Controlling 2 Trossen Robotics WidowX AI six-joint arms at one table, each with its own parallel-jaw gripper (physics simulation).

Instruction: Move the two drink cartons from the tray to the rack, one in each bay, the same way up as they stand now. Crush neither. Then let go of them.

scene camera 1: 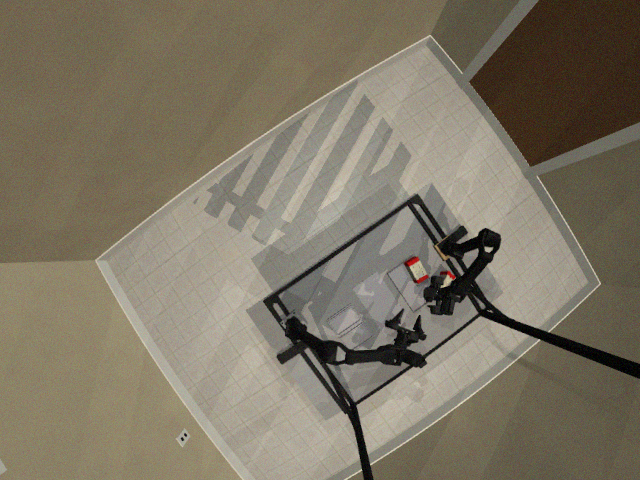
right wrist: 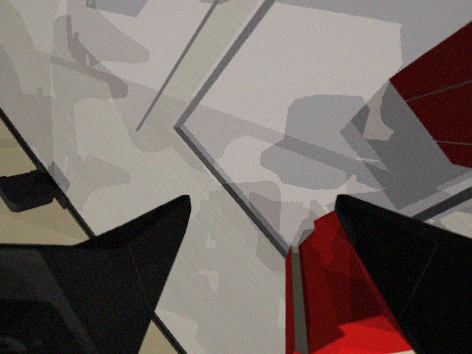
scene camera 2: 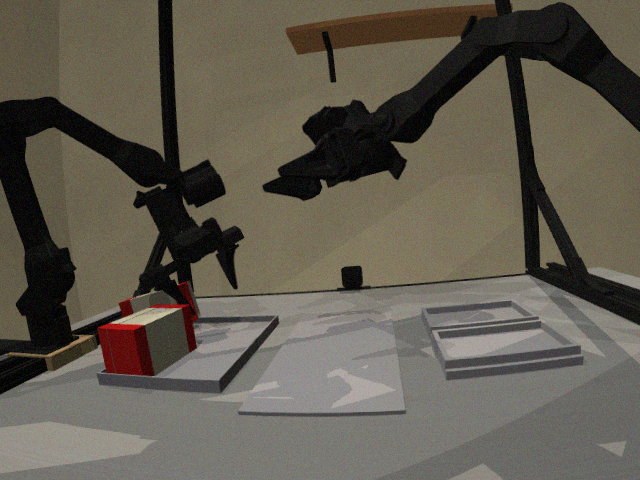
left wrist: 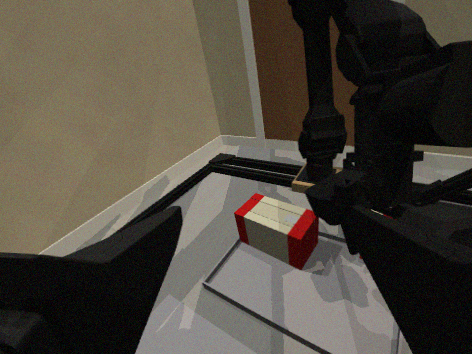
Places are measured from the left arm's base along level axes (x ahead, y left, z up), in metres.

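Pixels of known places: left gripper, fingertip midpoint: [scene camera 1: 411,311] [scene camera 2: 270,180] [left wrist: 264,214]; right gripper, fingertip midpoint: [right wrist: 262,201] [scene camera 2: 215,301]; left arm's base, link origin: [scene camera 1: 293,324]; right arm's base, link origin: [scene camera 1: 446,248] [scene camera 2: 52,344] [left wrist: 319,175].
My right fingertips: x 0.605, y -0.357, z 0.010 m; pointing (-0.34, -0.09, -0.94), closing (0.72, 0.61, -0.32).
Ahead of a thing's pixels: the offset from my right fingertips to its top centre.
One drink carton @[dx +0.049, dy +0.148, dz +0.020 m] [scene camera 1: 416,269] [scene camera 2: 168,338] [left wrist: 272,232] [right wrist: 440,105], cream with red ends, lies lengthwise at the tray's edge. The second carton @[dx +0.108, dy -0.001, dz +0.037 m] [scene camera 1: 446,279] [right wrist: 340,300] is turned at another angle behind it, partly hidden by my right gripper [scene camera 2: 211,294] [right wrist: 262,201]. That gripper is open, low over the second carton, with one finger beside its red end. The tray @[dx +0.001, dy +0.090, dz -0.038 m] [scene camera 2: 248,356] [left wrist: 265,317] [right wrist: 230,190] has a low grey rim. The two-bay rack @[dx -0.406, dy +0.137, dz -0.034 m] [scene camera 1: 351,329] [scene camera 2: 511,356] holds no carton. My left gripper [scene camera 1: 409,314] [scene camera 2: 271,178] [left wrist: 264,214] is open and empty, high above the table.
A thin flat grey panel [scene camera 2: 320,372] lies between tray and rack. Black frame rails edge the table. A wooden block [scene camera 2: 72,353] sits at the right arm's base. A small black box [scene camera 2: 352,276] stands at the far edge. The two arms are close together in scene camera 1.
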